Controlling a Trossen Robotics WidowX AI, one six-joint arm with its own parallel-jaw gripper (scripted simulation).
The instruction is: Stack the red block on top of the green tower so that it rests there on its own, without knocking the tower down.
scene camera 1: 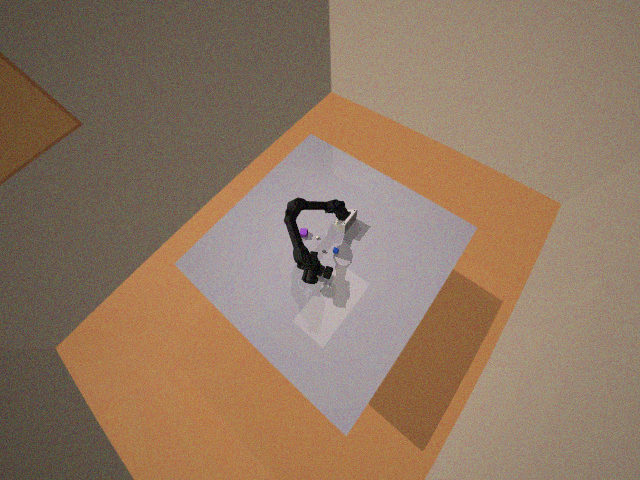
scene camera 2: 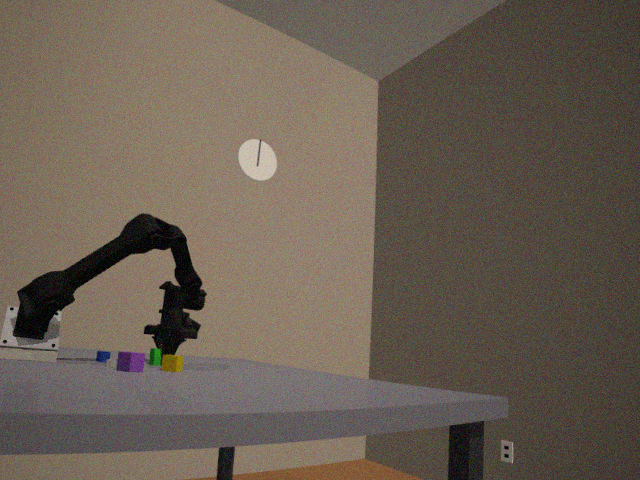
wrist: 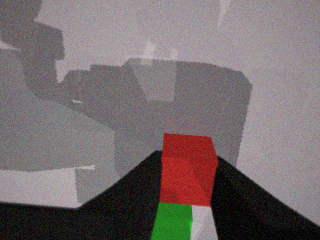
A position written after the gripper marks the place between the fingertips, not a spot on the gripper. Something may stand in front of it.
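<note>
Scene camera 2 gives you the gripper [scene camera 2: 166, 363]. On the wrist view you get the gripper [wrist: 185, 161] again, along with a red block [wrist: 189, 162].
</note>
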